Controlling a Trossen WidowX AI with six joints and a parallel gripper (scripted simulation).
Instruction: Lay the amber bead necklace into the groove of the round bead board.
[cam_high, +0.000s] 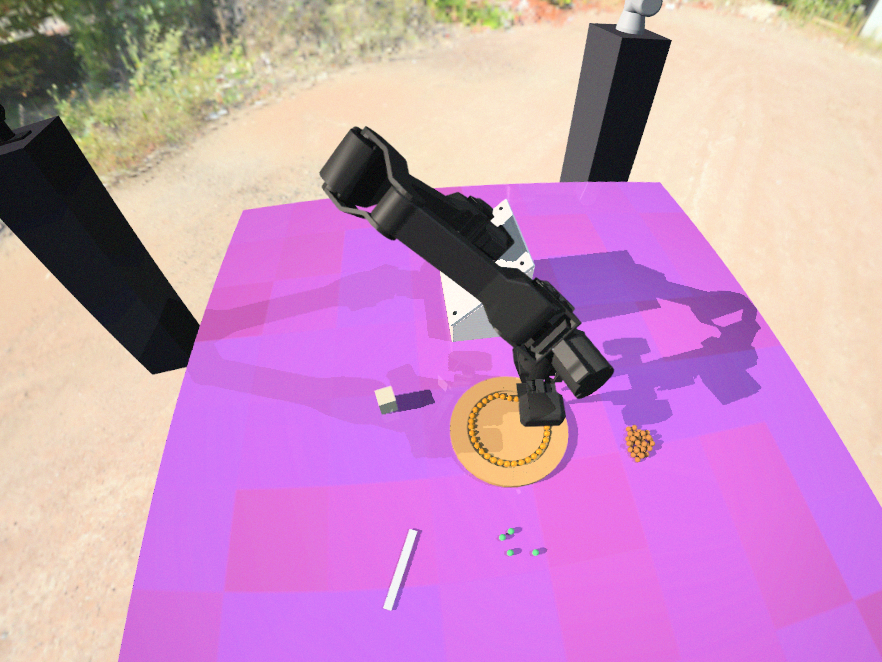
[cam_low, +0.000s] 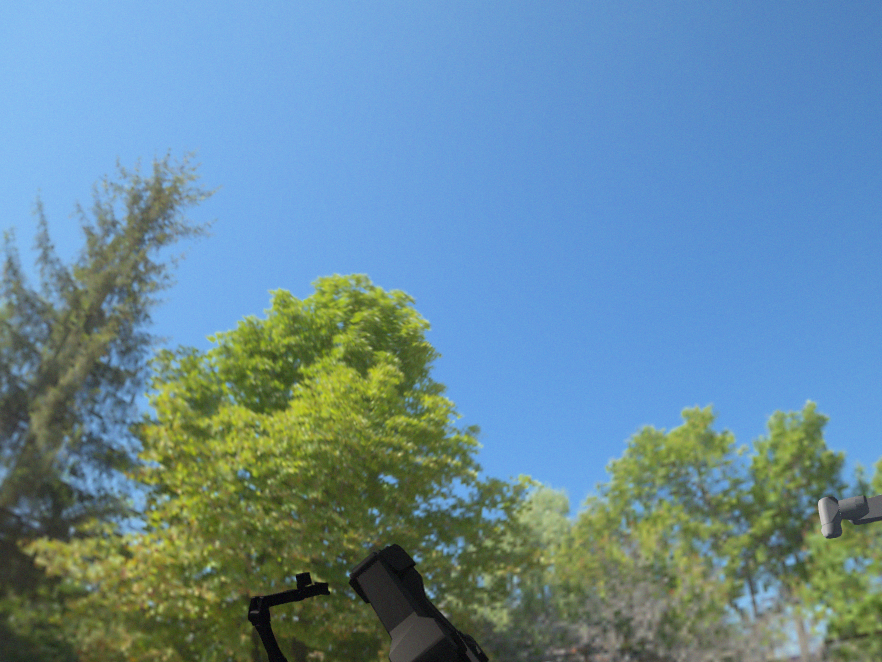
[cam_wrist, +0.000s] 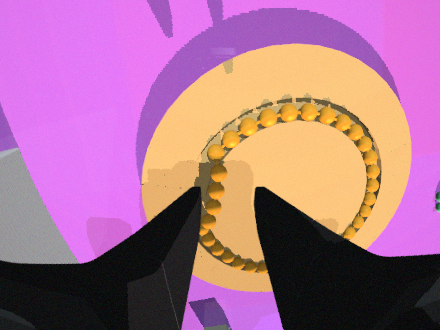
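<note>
Right now the round tan bead board is 40 mm ahead of my gripper tip, 40 mm to the right of it and 30 mm below it. From my gripper tip the other things lie so: small cream cube: 60 mm behind, 230 mm to the right, 30 mm below; white bar: 210 mm ahead, 260 mm to the right, 40 mm below.
</note>
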